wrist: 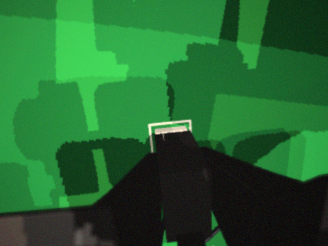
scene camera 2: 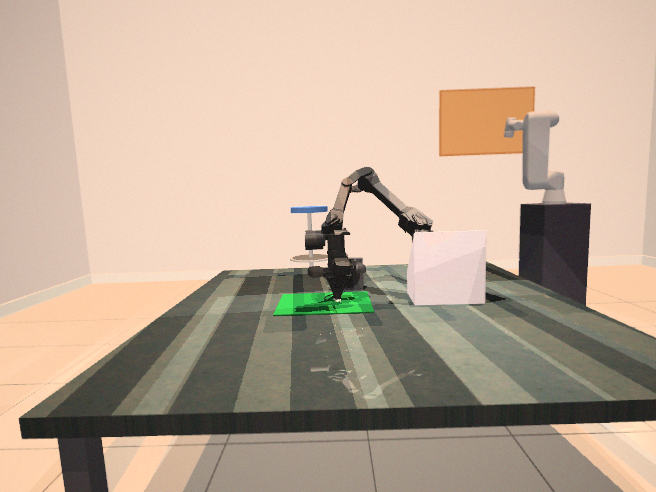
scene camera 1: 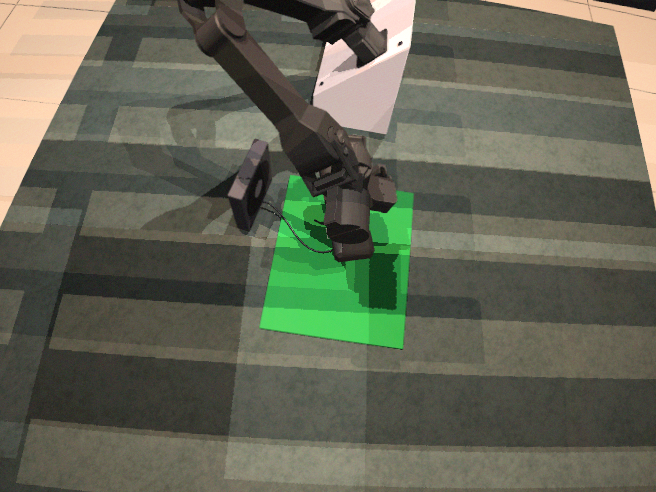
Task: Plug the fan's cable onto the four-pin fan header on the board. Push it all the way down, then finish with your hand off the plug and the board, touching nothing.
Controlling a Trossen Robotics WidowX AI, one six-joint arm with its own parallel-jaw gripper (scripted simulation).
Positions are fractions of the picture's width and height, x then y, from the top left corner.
Scene:
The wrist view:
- my gripper: 0.54, 0.65
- green board: 0.26, 0.35
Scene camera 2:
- green board: 0.54, 0.61
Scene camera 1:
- my gripper: 0.52, 0.46
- green board: 0.47, 0.60
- dark square fan: 0.38, 0.37

